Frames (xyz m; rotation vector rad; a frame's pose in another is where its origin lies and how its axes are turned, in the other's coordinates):
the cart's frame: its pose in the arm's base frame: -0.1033 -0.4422 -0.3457 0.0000 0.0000 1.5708
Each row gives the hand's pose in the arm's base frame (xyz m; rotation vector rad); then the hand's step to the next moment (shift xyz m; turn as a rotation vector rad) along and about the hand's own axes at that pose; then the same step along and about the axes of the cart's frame.
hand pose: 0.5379 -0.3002 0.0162 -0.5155 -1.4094 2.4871
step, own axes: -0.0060 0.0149 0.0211 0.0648 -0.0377 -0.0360
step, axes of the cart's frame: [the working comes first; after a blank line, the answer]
step, axes of the arm's base frame: -0.0037 -0.0262 -0.0017 -0.0429 0.0712 0.0034

-0.0262 0.0037 -0.0017 0.0712 0.0429 0.0034
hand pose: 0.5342 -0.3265 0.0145 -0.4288 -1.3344 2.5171
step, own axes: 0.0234 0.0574 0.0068 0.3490 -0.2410 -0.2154
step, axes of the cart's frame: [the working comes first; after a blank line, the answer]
step, axes of the arm's base frame: -0.0293 -0.0280 -0.0474 -0.2197 0.4202 0.0382

-0.0280 0.0293 -0.0474 0.4202 0.2197 0.0382
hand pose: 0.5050 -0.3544 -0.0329 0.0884 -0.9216 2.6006
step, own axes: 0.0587 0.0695 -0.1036 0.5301 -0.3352 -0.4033
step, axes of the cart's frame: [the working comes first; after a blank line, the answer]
step, axes of the arm's base frame: -0.0733 0.0338 -0.1117 -0.3400 0.6633 -0.0199

0.0338 0.0733 -0.1117 0.6633 0.3400 -0.0199
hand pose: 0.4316 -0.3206 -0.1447 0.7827 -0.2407 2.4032
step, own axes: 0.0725 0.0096 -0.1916 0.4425 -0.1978 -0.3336
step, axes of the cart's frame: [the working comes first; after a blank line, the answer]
step, axes of the arm's base frame: -0.1445 0.0921 -0.1127 -0.3308 0.4865 -0.0132

0.0921 0.1445 -0.1127 0.4865 0.3308 -0.0132
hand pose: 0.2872 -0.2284 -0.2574 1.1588 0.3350 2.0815
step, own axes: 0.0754 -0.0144 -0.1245 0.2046 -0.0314 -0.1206
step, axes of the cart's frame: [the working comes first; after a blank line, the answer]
step, axes of the arm's base frame: -0.1207 0.0769 -0.0300 -0.1532 0.1786 0.0448

0.0769 0.1207 -0.0300 0.1786 0.1532 0.0448
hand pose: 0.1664 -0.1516 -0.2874 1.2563 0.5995 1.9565
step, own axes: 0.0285 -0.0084 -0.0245 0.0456 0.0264 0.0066
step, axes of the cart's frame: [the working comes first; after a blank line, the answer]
step, axes of the arm's base frame: -0.0270 0.0274 0.0002 -0.0145 0.0188 0.0475

0.0274 0.0270 0.0002 0.0188 0.0145 0.0475
